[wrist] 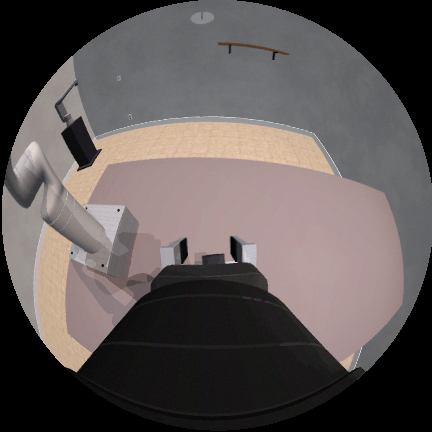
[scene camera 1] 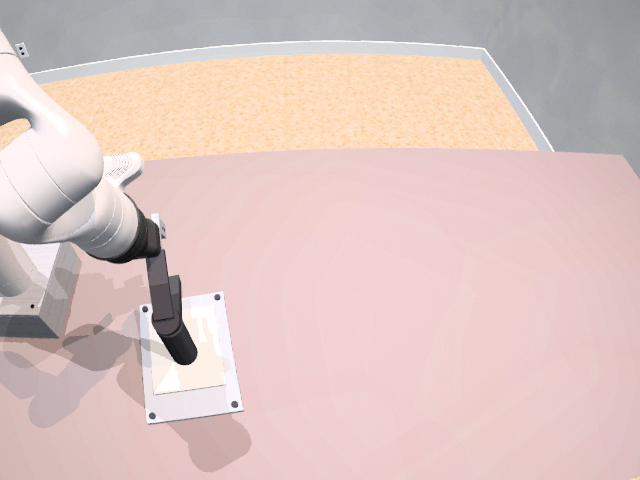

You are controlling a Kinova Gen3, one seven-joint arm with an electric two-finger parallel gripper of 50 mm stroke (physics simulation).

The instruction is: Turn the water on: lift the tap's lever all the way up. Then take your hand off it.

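Frame: origin at the arm's base, x ahead, y left, z up, level; centimetres.
Seen in the pictures: gripper, fingertip midpoint: [wrist: 208, 245]; arm's base at its link origin: [wrist: 93, 237] [scene camera 1: 16, 277].
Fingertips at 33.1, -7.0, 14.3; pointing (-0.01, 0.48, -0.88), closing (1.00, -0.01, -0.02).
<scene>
Pixels of each thing's top centre, then the offset from my fingertips to it, as dx, dy, dz. "spot": a spot on its surface instead. Level surfaces: height alone.
- black tap at a spot on its surface: [scene camera 1: 180, 346] spot: +1.6, -11.4, -15.0
- white plate at its top centre: [scene camera 1: 185, 353] +0.7, -9.1, -22.4
- pink table at its surface level: dz -23.6
The black tap [scene camera 1: 180, 346] stands on a white plate [scene camera 1: 193, 404] in the scene view, with its round spout towards the front. Its dark flat lever [scene camera 1: 159, 284] [wrist: 213, 259] runs from the head of the tap back towards my gripper. Its exact height is hard to judge from above. My gripper [scene camera 1: 159, 227] [wrist: 208, 245] is open and empty, its fingers wide apart, just behind the lever's far end. In the wrist view that end shows small, low between the two fingers and apart from both. The gripper body hides part of the tap there.
My arm's grey base block [scene camera 1: 64, 289] [wrist: 125, 245] stands to the left of the tap. The pink table [scene camera 1: 413, 258] [wrist: 300, 225] spreads to the right. A dark pedestal [wrist: 80, 142] stands on the floor beyond the table in the wrist view.
</scene>
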